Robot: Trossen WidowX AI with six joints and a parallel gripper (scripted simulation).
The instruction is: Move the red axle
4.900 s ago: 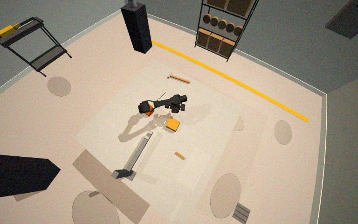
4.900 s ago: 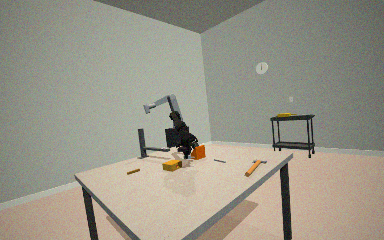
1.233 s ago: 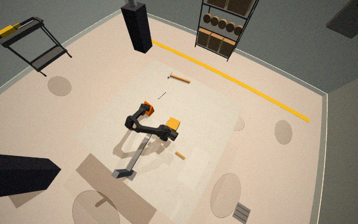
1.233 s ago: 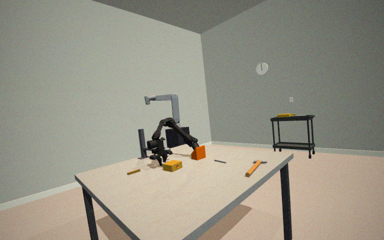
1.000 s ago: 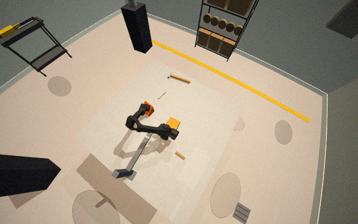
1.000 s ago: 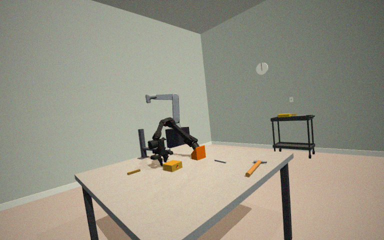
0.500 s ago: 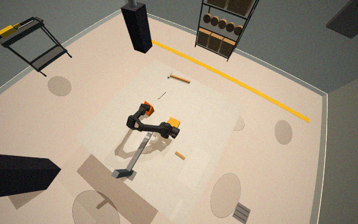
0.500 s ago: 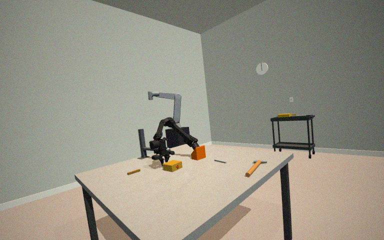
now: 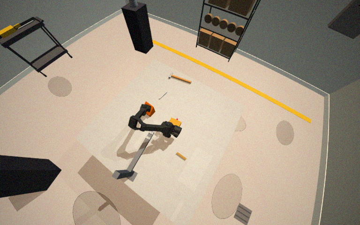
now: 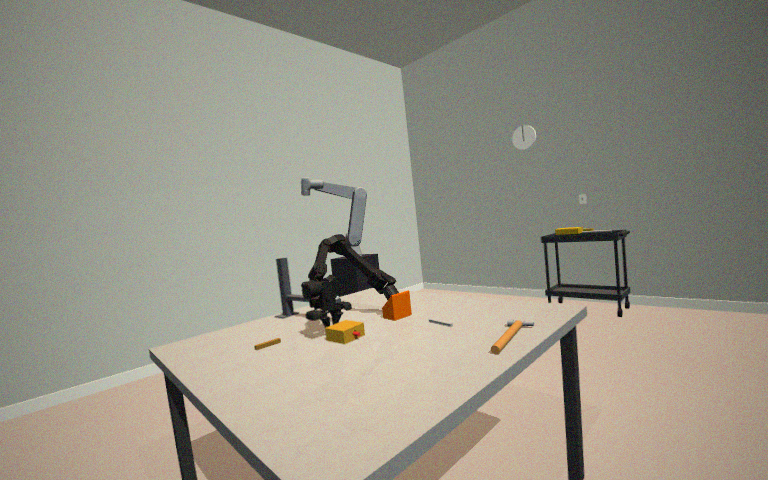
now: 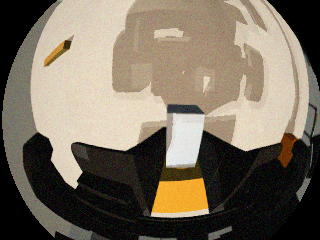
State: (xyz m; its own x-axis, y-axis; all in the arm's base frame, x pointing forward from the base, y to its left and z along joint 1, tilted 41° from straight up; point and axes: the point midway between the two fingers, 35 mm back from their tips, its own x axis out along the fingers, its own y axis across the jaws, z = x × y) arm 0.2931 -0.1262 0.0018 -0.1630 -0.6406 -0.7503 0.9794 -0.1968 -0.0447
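Now: the yellow beam 80 mm to the left of my gripper tip and 10 mm above it. The rest, counted from my gripper tip: short wooden stick 200 mm ahead, 150 mm to the right, 10 mm below.
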